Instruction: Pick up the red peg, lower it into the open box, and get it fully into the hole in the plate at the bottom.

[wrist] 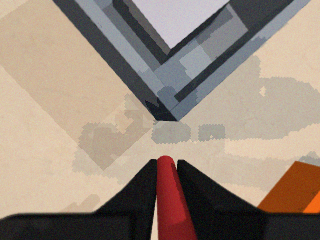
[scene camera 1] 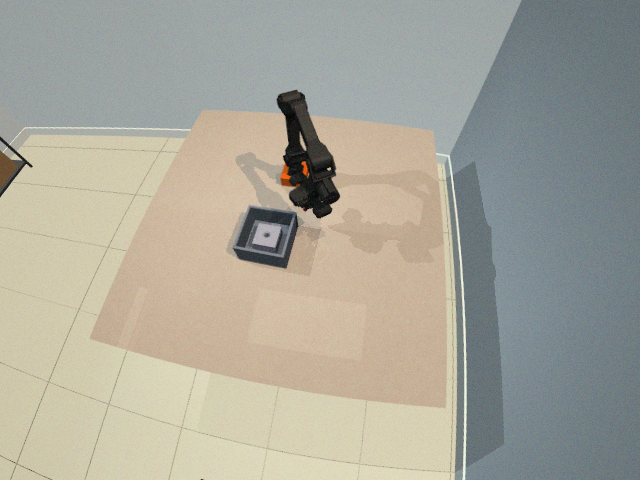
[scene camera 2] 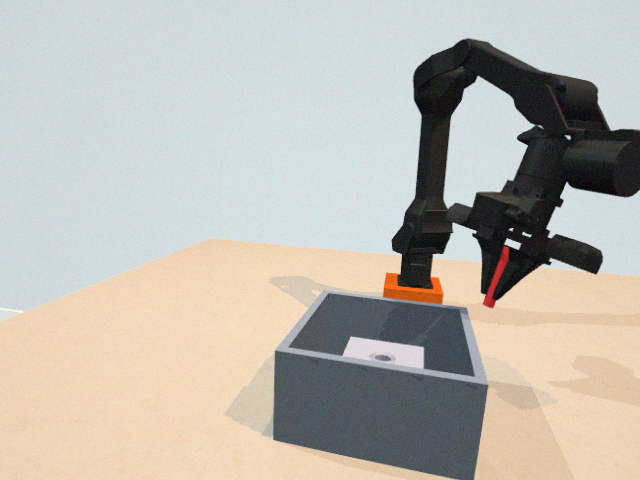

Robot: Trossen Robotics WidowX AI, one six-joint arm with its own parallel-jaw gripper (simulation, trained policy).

Observation:
The pictures show: my gripper, a plate and a grey box.
My gripper is seen too in the wrist view and in scene camera 1.

